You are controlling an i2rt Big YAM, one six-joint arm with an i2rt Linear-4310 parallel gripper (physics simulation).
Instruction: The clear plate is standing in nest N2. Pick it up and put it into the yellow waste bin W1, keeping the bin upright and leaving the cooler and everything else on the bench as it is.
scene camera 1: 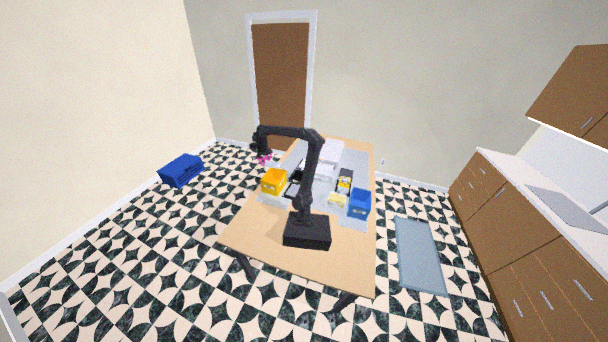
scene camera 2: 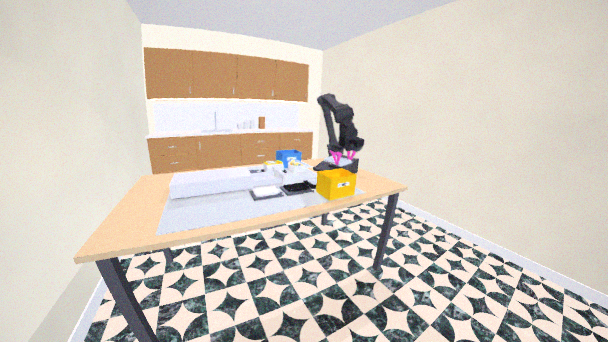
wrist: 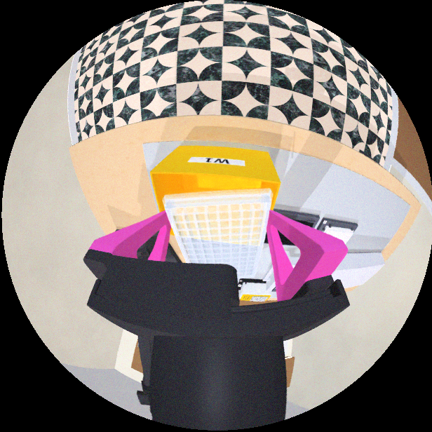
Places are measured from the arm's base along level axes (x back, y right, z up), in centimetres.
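Pixels of known places: gripper, between the fingertips: [scene camera 1: 266, 163] [scene camera 2: 343, 163]; arm's base, origin of its link: [scene camera 1: 303, 222].
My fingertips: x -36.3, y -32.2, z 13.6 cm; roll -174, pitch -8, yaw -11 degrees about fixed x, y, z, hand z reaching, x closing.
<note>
For each thing: its top centre in the pictures, then the offset to it from my fingertips. "spot": a spot on its surface instead.
- yellow waste bin W1, centre of its top: [scene camera 2: 337, 173] [scene camera 1: 273, 175] dx +3.3, dy +6.0, dz -7.4 cm
- empty black nest, a spot on its surface: [scene camera 2: 298, 188] spot: dx -13.3, dy +18.7, dz -16.9 cm
- dark nest with a white plate, a spot on its surface: [scene camera 2: 266, 191] spot: dx -29.9, dy +25.2, dz -17.0 cm
- blue bin, centre of its top: [scene camera 1: 361, 197] [scene camera 2: 288, 151] dx +16.7, dy +69.0, dz -7.4 cm
The yellow waste bin W1 [scene camera 1: 273, 181] [scene camera 2: 336, 186] [wrist: 260, 169] stands upright on the bench, near its edge. My gripper [scene camera 1: 265, 159] [scene camera 2: 344, 157] [wrist: 218, 215] is shut on the clear plate [wrist: 218, 232], with a pink finger at each side of it. The plate also shows in scene camera 2 [scene camera 2: 337, 161], above the bin's top. In the wrist view it hides part of the bin's opening. An empty black nest [scene camera 2: 298, 188] [wrist: 300, 220] lies beside the bin; its label is not readable. I cannot tell which object is the cooler.
A dark nest with a white plate [scene camera 2: 266, 191] [wrist: 340, 229] lies beside the black nest. A long white unit [scene camera 2: 210, 182] and a blue bin [scene camera 1: 359, 203] [scene camera 2: 288, 157] stand on the bench. A blue crate [scene camera 1: 181, 170] is on the floor.
</note>
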